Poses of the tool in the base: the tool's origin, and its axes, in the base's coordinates. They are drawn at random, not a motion.
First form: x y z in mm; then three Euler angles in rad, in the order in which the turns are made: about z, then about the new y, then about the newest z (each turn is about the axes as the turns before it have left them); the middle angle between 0 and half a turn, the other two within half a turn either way.
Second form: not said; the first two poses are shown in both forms.
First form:
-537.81, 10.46, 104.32, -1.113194, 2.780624, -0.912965
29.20, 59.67, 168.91, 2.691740, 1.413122, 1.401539
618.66, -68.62, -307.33, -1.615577, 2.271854, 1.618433
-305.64, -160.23, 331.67, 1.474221, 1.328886, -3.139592
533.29, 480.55, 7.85, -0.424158, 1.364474, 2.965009
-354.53, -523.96, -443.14, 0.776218, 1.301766, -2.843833
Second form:
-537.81, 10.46, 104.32, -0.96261, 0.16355, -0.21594, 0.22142, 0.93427, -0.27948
29.20, 59.67, 168.91, -0.45244, -0.87614, -0.16636, 0.06613, -0.21899, 0.97348
618.66, -68.62, -307.33, 0.99649, -0.07540, 0.03639, -0.07641, -0.64152, 0.76329
-305.64, -160.23, 331.67, -0.02111, -0.23863, 0.97088, 0.99538, -0.09595, -0.00194
533.29, 480.55, 7.85, -0.11151, 0.24310, 0.96357, -0.43795, -0.88240, 0.17194
-354.53, -523.96, -443.14, 0.02422, -0.38737, 0.92161, 0.72540, -0.62754, -0.28283

